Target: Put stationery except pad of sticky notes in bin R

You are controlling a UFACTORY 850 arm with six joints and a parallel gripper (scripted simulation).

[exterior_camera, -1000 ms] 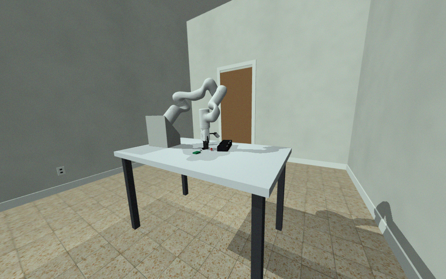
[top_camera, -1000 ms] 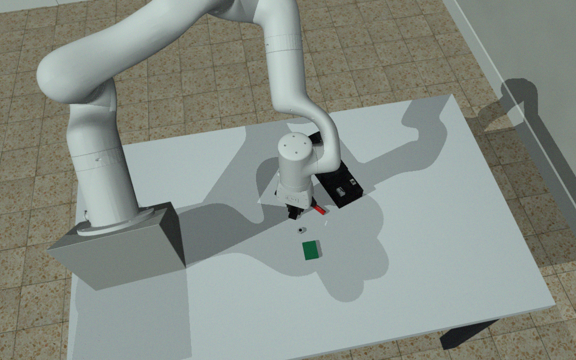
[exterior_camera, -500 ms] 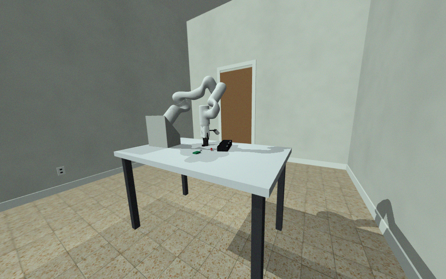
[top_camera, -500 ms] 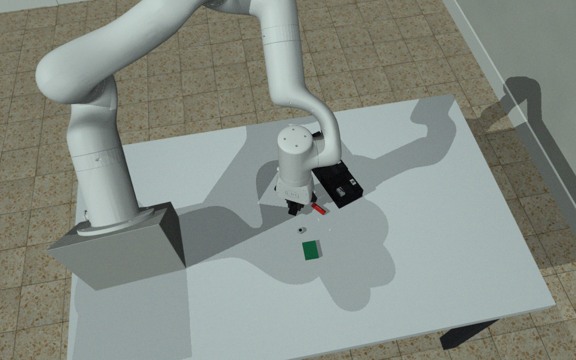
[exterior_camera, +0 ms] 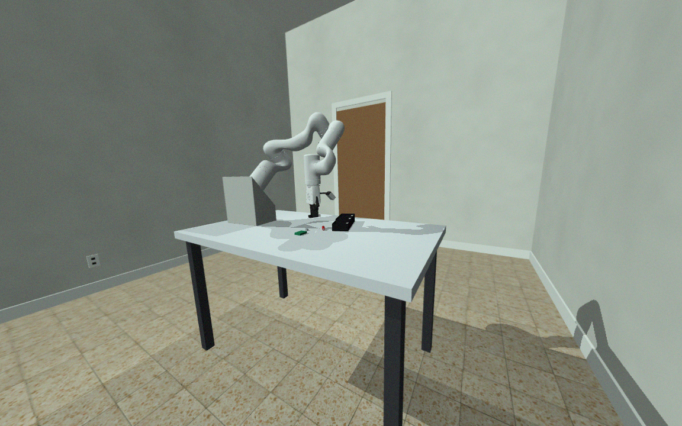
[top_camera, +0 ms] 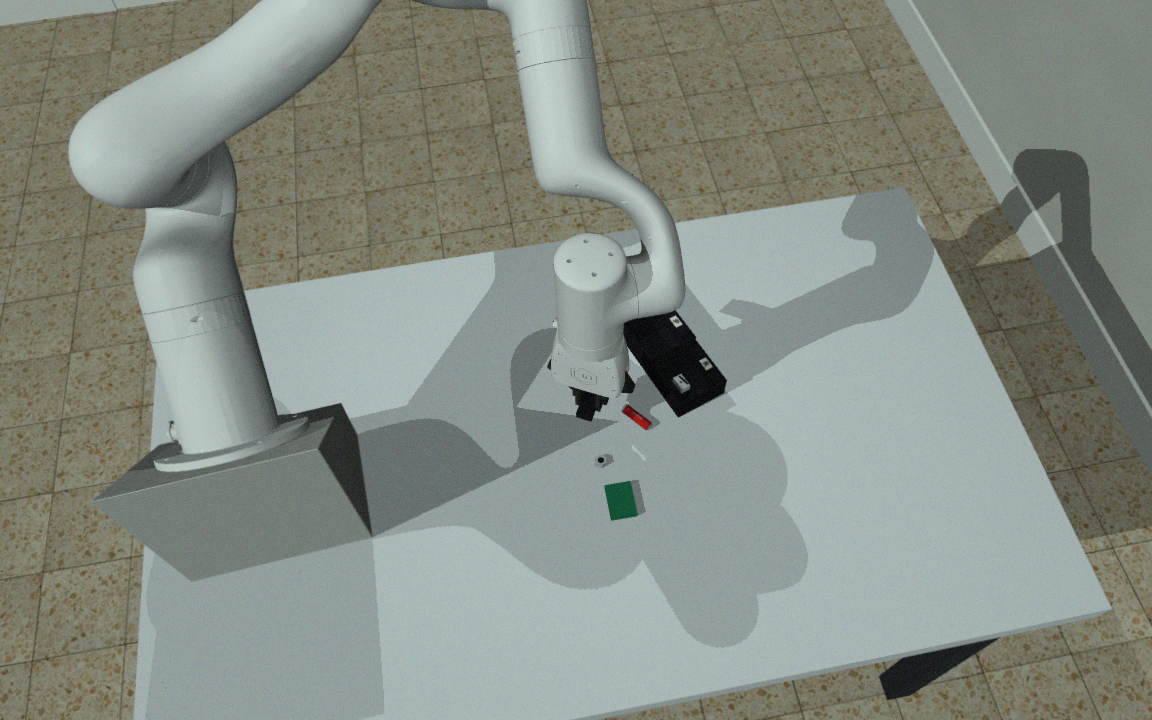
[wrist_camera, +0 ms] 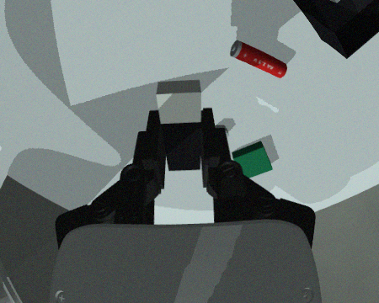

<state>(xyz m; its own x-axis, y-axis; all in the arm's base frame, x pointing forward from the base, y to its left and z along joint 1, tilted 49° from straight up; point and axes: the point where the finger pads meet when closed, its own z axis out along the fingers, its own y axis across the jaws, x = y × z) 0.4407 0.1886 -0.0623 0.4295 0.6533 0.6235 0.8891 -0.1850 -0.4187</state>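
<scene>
My gripper is now 140 mm short of the grey sharpener-like block, 70 mm above it and 40 mm to the right of it. The rest, counted from my hand: black-and-white block: 20 mm below, 10 mm to the left; then grey piece: 80 mm below, 70 mm to the right, 10 mm ahead; then red cylinder: 80 mm below, 70 mm ahead, 10 mm to the right.
</scene>
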